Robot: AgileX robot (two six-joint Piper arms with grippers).
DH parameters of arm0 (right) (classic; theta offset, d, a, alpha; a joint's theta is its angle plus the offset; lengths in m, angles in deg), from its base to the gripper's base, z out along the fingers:
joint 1: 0 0.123 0 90
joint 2: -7.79 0 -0.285 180
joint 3: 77.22 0 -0.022 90
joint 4: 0 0.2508 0 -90
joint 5: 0 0 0.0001 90
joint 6: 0 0.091 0 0
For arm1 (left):
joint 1: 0 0.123 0 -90
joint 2: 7.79 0 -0.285 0
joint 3: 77.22 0 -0.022 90
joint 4: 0 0.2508 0 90
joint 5: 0 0 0.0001 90
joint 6: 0 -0.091 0 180
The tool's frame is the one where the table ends.
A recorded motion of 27 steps. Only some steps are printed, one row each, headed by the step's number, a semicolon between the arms.
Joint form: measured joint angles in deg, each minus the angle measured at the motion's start. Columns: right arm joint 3, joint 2, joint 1, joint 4, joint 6, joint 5; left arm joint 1, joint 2, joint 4, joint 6, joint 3, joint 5.
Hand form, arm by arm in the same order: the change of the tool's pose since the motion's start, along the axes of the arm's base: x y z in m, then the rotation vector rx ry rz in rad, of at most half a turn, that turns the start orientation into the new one. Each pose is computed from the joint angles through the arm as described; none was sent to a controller.
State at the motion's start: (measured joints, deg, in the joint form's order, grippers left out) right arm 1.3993 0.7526 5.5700 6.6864 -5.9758 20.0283; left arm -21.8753 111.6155 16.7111 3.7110 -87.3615 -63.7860
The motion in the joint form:
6: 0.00 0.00 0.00 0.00 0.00 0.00; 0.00 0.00 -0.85 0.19 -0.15 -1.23
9: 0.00 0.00 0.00 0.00 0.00 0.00; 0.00 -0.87 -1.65 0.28 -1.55 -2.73
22: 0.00 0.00 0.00 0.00 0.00 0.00; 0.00 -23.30 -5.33 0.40 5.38 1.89
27: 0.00 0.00 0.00 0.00 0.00 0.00; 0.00 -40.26 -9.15 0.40 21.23 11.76
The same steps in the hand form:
6: 0.0000 0.0000 0.0000 0.0000 0.0000 0.0000; -0.0019 -0.0003 0.0002 -0.0052 0.0206 0.0137
9: 0.0000 0.0000 0.0000 0.0000 0.0000 0.0000; -0.0027 -0.0008 0.0119 -0.0213 0.0111 0.0260
22: 0.0000 0.0000 0.0000 0.0000 0.0000 0.0000; -0.0711 0.0203 0.1206 -0.2175 -0.2856 0.0153
27: 0.0000 0.0000 0.0000 0.0000 0.0000 0.0000; -0.1381 0.0403 0.1303 -0.3552 -0.4323 -0.0094

